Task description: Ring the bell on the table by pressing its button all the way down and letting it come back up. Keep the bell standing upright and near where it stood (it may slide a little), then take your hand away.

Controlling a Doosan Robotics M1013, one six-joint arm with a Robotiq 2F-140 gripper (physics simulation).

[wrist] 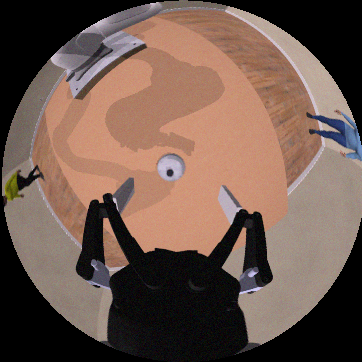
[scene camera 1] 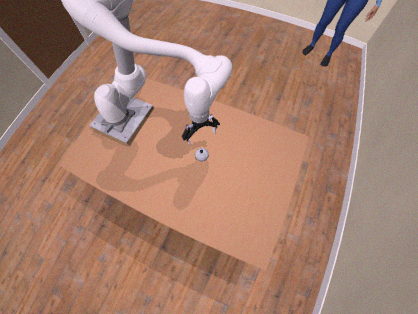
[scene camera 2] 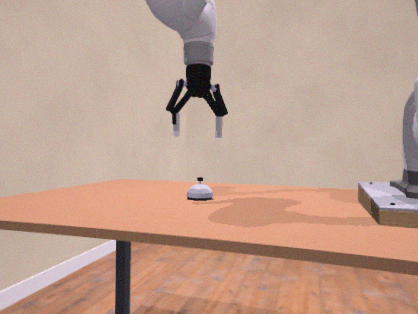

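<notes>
A small silver dome bell stands upright on the orange-brown table. Its black button is up on top of the dome. My gripper points down and is open, with nothing between its fingers. It hangs well above the bell, apart from it. In the second scene view the bell is below the space between the fingertips. In the wrist view the bell shows slightly beyond the line between the fingertips.
The arm's base plate is fixed at one side of the table. The arm's shadow falls across the table near the bell. A person in blue and a person in yellow are beyond the table.
</notes>
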